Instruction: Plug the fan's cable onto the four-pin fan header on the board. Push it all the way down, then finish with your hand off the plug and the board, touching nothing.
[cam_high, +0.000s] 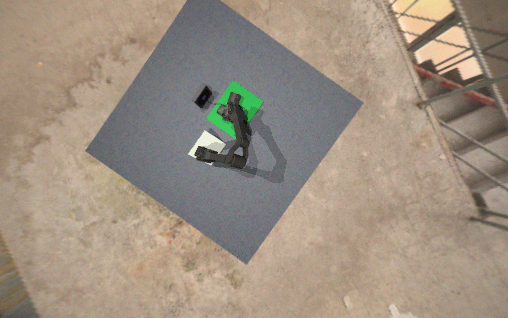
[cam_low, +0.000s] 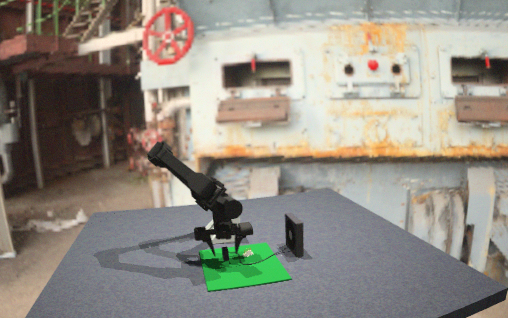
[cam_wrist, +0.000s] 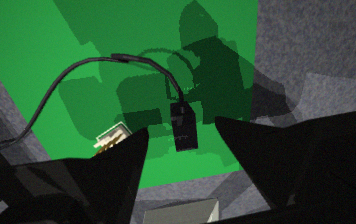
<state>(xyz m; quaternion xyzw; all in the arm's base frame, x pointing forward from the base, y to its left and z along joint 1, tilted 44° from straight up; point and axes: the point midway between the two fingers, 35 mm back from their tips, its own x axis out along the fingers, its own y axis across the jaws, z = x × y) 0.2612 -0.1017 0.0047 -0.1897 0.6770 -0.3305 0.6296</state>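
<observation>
My gripper tip is 80 mm to the right of the pale four-pin header and 20 mm above it. From my gripper tip the other things lie so: black fan 230 mm to the left, 40 mm ahead, 40 mm above; green board 60 mm ahead, 30 mm to the left, 30 mm below; dark fan plug 10 mm ahead, 10 mm above.
</observation>
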